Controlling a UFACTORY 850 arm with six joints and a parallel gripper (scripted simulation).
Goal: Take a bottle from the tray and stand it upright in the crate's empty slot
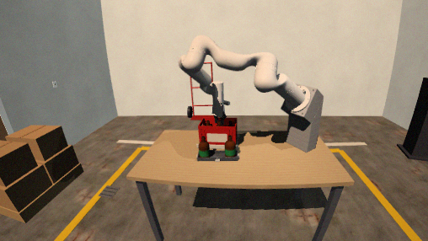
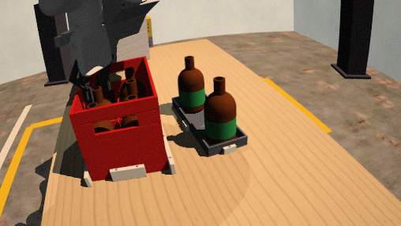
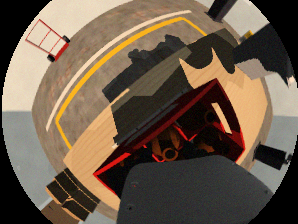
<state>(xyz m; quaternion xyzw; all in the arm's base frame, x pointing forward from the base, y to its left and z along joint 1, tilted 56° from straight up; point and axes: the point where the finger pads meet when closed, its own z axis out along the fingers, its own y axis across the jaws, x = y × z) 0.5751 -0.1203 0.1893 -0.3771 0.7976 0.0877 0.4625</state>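
My gripper is now 80 mm above the red crate, 40 mm to the right of it and 10 mm past it. The rest, counted from my hand: tray: 250 mm to the left, 150 mm below, 90 mm behind.
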